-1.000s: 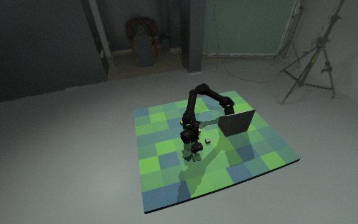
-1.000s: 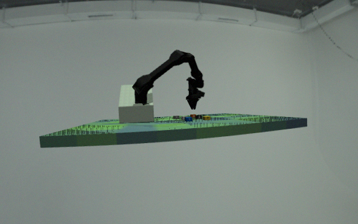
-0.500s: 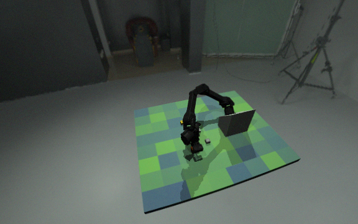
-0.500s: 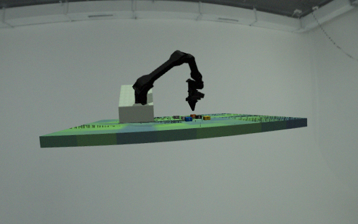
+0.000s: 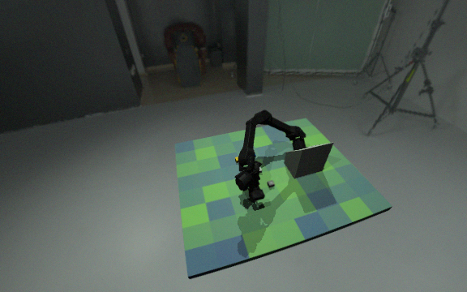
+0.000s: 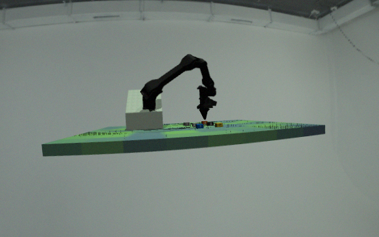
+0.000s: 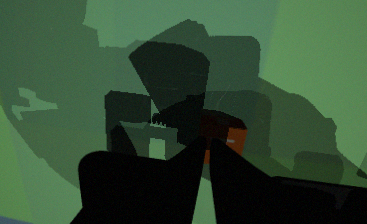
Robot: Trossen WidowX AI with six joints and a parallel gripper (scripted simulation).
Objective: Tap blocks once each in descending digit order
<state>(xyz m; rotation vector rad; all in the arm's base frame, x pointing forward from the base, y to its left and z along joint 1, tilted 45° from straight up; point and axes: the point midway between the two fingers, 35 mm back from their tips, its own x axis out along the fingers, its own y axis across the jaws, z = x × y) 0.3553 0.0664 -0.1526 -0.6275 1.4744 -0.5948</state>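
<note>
Now: the orange block 20 mm below my gripper tip, 10 mm to the right of it and 10 mm behind it. The rest, counted from my gripper tip: white block: 170 mm to the right, 100 mm behind, 20 mm below; grey block: 130 mm behind, 50 mm to the right, 20 mm below; black block: 170 mm to the right, 20 mm below, 10 mm behind.
</note>
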